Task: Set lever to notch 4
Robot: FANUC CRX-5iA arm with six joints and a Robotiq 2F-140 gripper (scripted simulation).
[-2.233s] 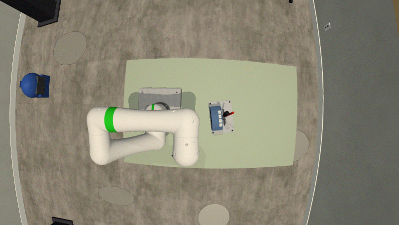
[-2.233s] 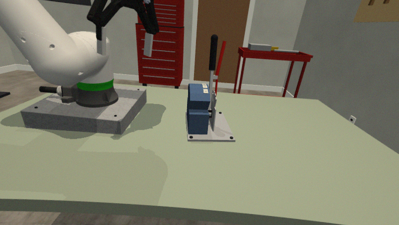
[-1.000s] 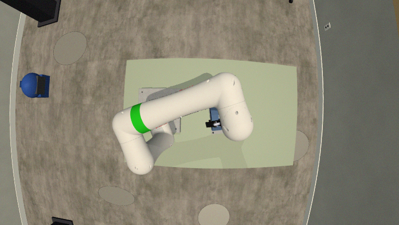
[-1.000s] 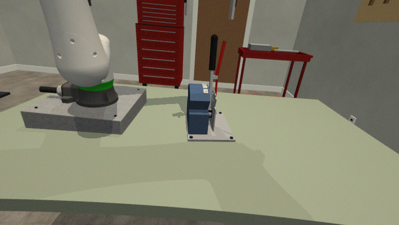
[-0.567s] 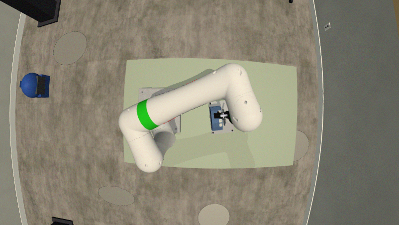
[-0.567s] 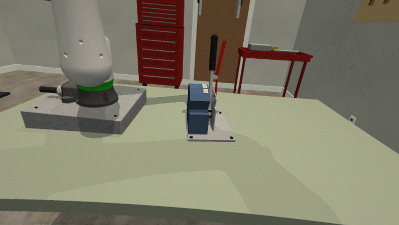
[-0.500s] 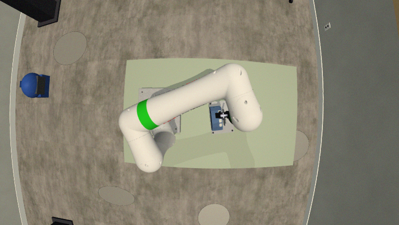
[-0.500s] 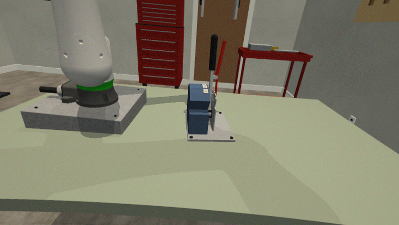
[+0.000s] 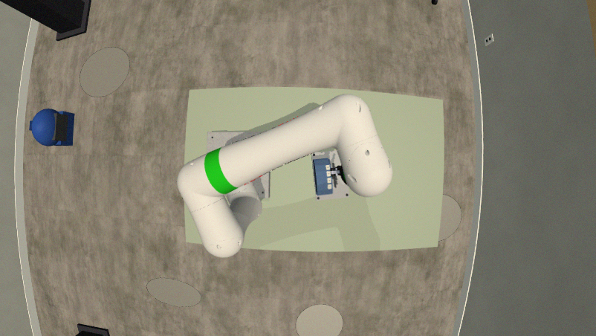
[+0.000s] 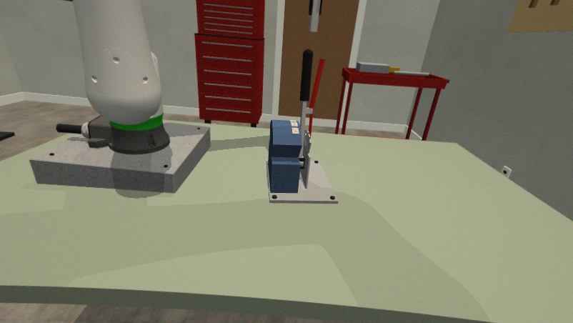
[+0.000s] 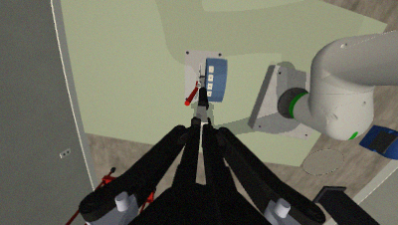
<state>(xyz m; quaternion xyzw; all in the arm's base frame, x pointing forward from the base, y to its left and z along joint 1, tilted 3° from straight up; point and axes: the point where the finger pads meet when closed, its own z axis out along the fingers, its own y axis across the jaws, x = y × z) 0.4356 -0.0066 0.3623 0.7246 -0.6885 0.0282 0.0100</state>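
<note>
My hand is 22 cm above the red bar, 2 cm short of it and 1 cm to the left of it.
</note>
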